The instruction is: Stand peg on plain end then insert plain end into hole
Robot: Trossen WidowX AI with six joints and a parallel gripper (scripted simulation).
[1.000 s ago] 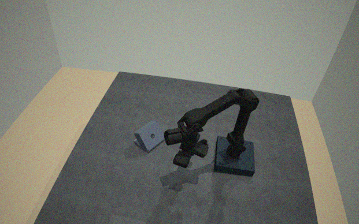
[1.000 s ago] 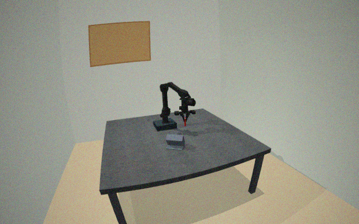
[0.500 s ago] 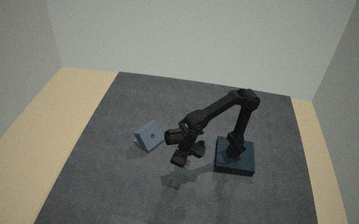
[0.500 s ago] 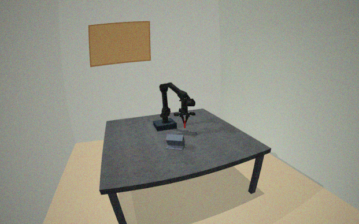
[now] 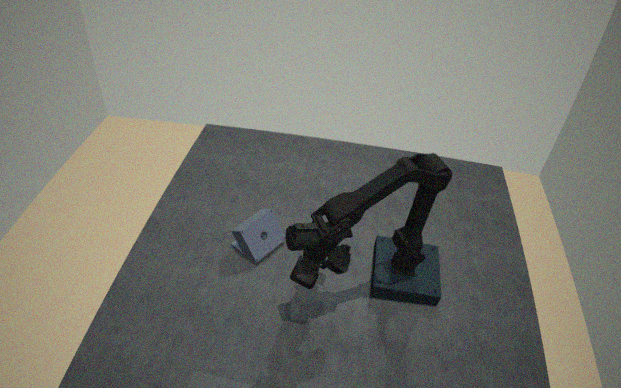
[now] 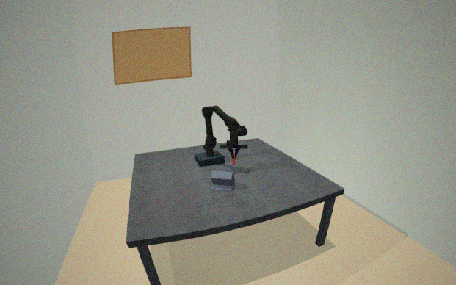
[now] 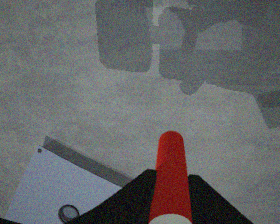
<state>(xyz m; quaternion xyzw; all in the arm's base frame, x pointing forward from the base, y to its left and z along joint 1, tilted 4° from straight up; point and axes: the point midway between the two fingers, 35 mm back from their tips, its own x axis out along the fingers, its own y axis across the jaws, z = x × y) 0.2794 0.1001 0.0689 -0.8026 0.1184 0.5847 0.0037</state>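
Right now my gripper tip is 160 mm short of the sloped panel, 140 mm to the left of it and 60 mm above it. Round my gripper tip: red peg (20 mm above, 10 mm behind).
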